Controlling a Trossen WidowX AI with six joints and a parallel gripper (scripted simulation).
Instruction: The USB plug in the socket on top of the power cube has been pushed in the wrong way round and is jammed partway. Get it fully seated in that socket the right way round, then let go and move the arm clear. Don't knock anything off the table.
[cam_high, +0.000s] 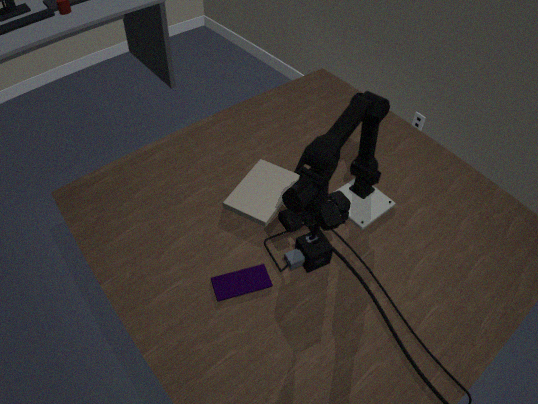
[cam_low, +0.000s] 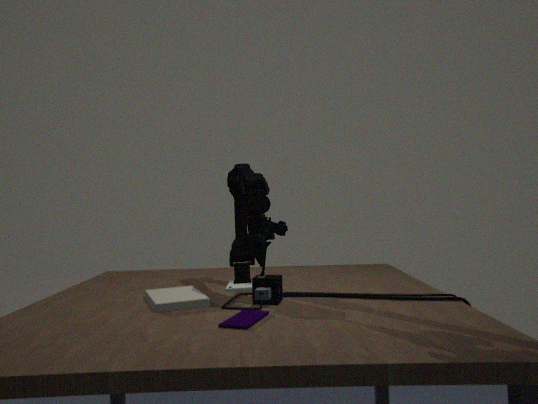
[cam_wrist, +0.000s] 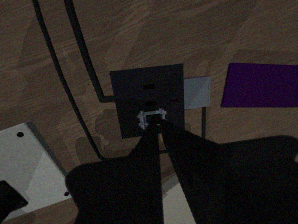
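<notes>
The silver USB plug is 20 mm below my gripper tip. From my gripper tip the other things lie so: purple flat card 210 mm ahead, 60 mm to the right, 100 mm below; then pale flat box 60 mm behind, 270 mm to the right, 90 mm below; then silver socket 40 mm below.
</notes>
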